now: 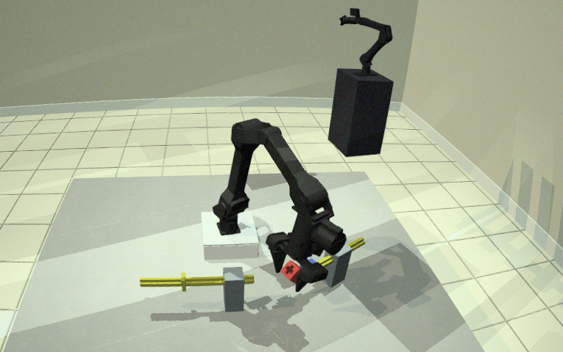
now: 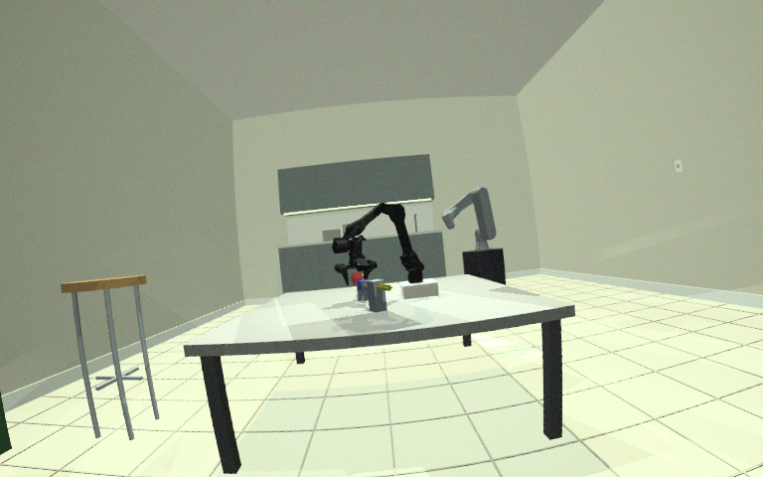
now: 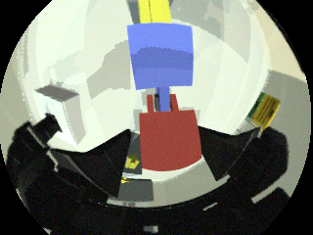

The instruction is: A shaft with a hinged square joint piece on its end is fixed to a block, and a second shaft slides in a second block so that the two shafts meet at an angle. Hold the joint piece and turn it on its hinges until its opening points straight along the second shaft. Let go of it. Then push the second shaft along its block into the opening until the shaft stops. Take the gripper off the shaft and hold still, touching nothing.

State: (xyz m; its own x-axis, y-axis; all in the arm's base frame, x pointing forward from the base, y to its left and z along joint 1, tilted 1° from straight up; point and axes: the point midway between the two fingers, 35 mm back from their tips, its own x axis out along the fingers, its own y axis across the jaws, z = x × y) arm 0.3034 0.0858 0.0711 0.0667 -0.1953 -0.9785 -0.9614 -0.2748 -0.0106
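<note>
The red square joint piece lies 3 cm above my gripper tip and 2 cm to the left of it.
</note>
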